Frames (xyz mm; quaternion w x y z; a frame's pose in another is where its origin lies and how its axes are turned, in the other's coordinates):
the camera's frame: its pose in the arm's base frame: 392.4 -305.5 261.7 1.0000 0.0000 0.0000 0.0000
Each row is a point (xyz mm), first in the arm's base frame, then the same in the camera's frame.
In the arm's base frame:
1: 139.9 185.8 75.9
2: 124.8 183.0 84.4
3: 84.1 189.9 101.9
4: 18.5 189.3 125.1
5: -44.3 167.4 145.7
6: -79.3 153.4 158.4
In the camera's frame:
1: -252.5 491.3 -185.8
2: -267.6 488.5 -177.3
3: -308.3 495.4 -159.8
4: -373.9 494.8 -136.6
5: -436.7 472.9 -116.0
6: -471.7 458.9 -103.3

